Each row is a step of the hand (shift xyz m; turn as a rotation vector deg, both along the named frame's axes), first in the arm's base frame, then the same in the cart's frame.
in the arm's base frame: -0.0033 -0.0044 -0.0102 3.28 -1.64 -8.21
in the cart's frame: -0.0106 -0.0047 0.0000 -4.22 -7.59 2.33
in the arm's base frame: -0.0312 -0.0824 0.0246 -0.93 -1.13 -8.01
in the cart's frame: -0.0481 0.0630 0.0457 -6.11 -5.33 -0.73
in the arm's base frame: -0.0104 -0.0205 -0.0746 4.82 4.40 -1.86
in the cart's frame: -0.0635 -0.0454 -0.0003 3.96 -5.49 -0.49
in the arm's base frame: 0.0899 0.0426 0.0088 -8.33 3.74 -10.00
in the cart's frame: 0.0786 -0.0558 0.0262 -8.66 -4.47 -9.40
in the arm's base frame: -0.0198 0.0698 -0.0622 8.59 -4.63 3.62
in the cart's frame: -0.0102 -0.0604 -0.0733 4.35 -0.32 9.45
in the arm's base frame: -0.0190 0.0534 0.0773 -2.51 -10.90 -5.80
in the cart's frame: 0.0675 0.0526 -0.0431 -11.09 0.44 5.96
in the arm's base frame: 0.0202 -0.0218 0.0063 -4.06 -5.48 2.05
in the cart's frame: 0.0027 0.0011 0.0302 -4.03 5.58 1.82
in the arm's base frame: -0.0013 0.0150 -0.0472 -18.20 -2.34 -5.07
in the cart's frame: -0.0216 -0.0408 -0.0181 -14.43 6.68 -10.48
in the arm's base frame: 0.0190 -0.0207 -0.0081 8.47 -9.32 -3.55
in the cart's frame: -0.0062 -0.0097 0.0269 -2.80 -4.27 12.05
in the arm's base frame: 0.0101 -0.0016 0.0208 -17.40 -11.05 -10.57
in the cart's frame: 0.0175 0.0112 0.0102 -22.29 4.84 -4.03
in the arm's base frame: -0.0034 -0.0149 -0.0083 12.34 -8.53 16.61
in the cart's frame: -0.0154 0.0003 0.0081 12.27 9.00 16.41
